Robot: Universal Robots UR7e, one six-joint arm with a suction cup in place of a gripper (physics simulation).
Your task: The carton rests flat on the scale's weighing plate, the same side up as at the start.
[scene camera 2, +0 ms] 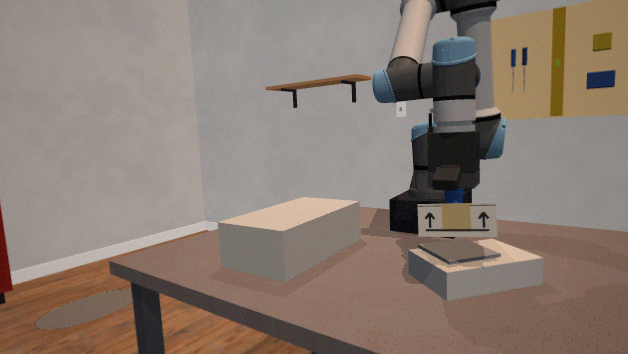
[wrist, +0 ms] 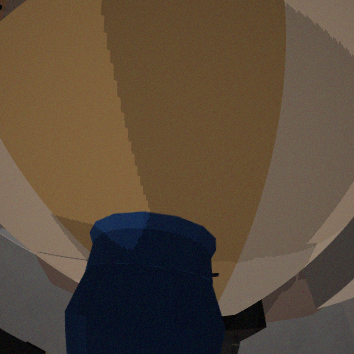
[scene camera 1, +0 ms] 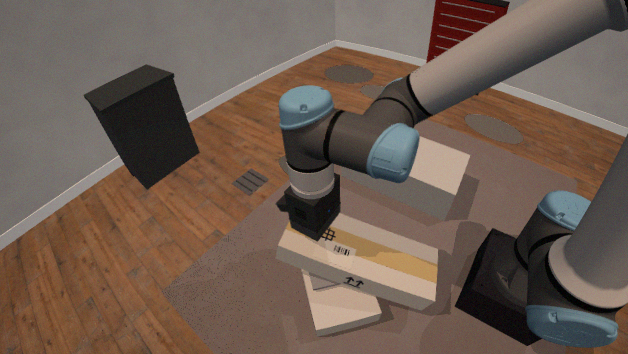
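Seen in the pictures: hand, tool point: (wrist: 160, 231); arm's base, link origin: (scene camera 2: 434, 194) (scene camera 1: 521, 276).
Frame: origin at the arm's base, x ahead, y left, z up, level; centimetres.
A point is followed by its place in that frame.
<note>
The long white carton (scene camera 1: 385, 275) {z 2.3, x 28.3, y 15.3 cm} (scene camera 2: 432, 232) {z 2.4, x 52.6, y 13.2 cm} (wrist: 200, 125) has a tan tape strip, a barcode label and arrows pointing up. My gripper (scene camera 1: 314, 215) (scene camera 2: 454, 196) (wrist: 152, 240), a blue suction cup, is on its top near the end away from the arm's base. The carton hangs above the scale (scene camera 1: 347, 310) {z -5.3, x 32.2, y 23.1 cm} (scene camera 2: 495, 280) {z -8.3, x 43.5, y 22.6 cm}, with a gap over the grey weighing plate (scene camera 1: 325, 285) {z -3.8, x 39.1, y 21.0 cm} (scene camera 2: 457, 251) {z -3.8, x 42.8, y 15.5 cm} in scene camera 2. It appears tilted lengthwise, its base-side end lower. In scene camera 1 it hides most of the plate, and the cup's contact is hidden.
A large pale box (scene camera 1: 440, 165) {z 0.6, x 28.0, y -25.6 cm} (scene camera 2: 285, 235) {z -0.6, x 56.2, y -17.0 cm} stands on the table (scene camera 1: 250, 295) {z -10.8, x 54.7, y 30.9 cm} (scene camera 2: 350, 310) {z -10.8, x 62.3, y 1.1 cm}, beside the scale and apart from it. The arm's black base (scene camera 1: 492, 285) {z -0.1, x 6.2, y 5.3 cm} (scene camera 2: 405, 215) {z -5.4, x 9.4, y -6.2 cm} is beyond the carton's far end.
</note>
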